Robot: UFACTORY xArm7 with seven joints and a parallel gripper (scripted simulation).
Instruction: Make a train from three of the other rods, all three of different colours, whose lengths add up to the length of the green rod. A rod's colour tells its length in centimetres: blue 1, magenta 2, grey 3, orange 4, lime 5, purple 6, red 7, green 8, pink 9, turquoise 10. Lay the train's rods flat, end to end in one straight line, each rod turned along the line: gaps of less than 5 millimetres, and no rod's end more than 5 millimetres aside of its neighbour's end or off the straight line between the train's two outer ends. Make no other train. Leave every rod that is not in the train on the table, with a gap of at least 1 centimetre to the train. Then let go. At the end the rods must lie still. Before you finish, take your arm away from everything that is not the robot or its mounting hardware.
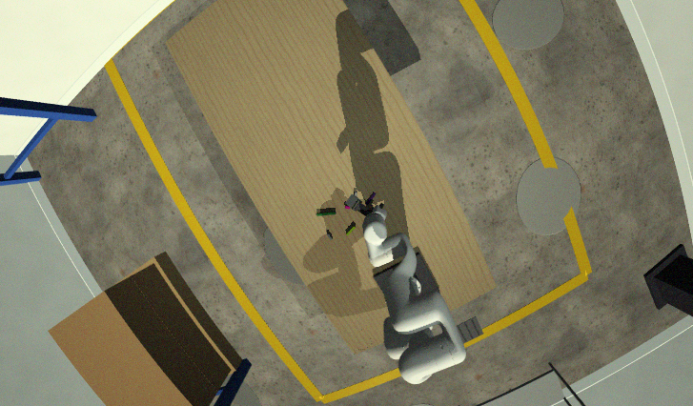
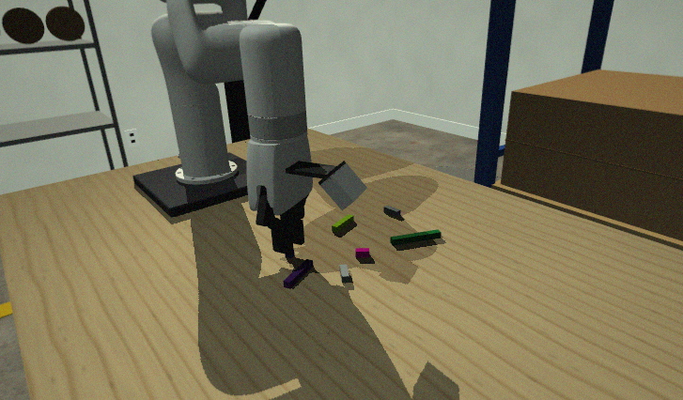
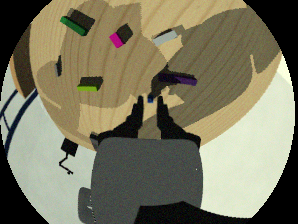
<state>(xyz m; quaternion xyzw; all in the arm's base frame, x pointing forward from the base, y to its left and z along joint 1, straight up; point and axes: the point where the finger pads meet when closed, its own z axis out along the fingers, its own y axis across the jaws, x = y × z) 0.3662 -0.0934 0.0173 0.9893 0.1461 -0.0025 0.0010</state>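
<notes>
Now: hand 30 mm above the blue rod. The rest, counted from my hand: lime rod: 120 mm to the left, 30 mm below; magenta rod: 80 mm ahead, 70 mm to the left, 30 mm below; purple rod: 50 mm ahead, 30 mm to the right, 30 mm below.
</notes>
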